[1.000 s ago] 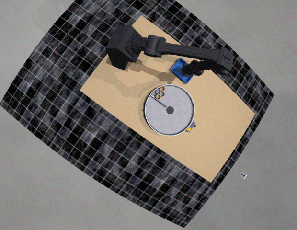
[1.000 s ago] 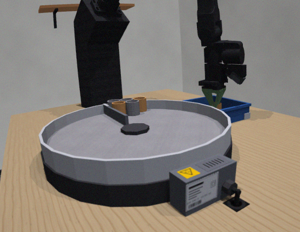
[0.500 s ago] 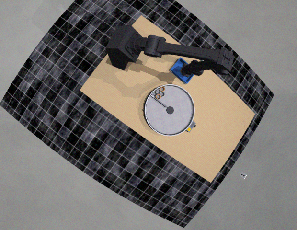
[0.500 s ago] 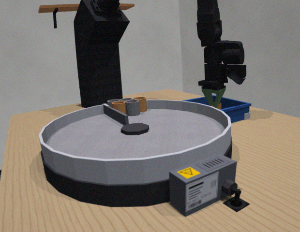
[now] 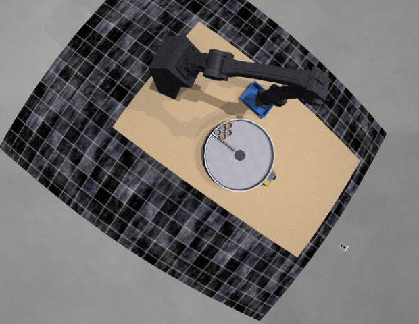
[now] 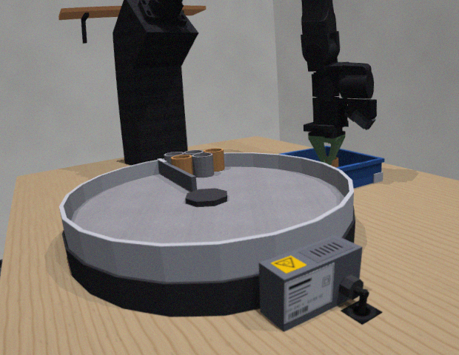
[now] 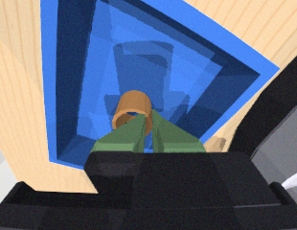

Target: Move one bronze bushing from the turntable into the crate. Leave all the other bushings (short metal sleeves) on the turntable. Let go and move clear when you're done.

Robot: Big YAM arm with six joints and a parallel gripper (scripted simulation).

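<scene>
Now: hand 2 cm to the right of the blue crate, 1 cm past it and 1 cm above it.
</scene>
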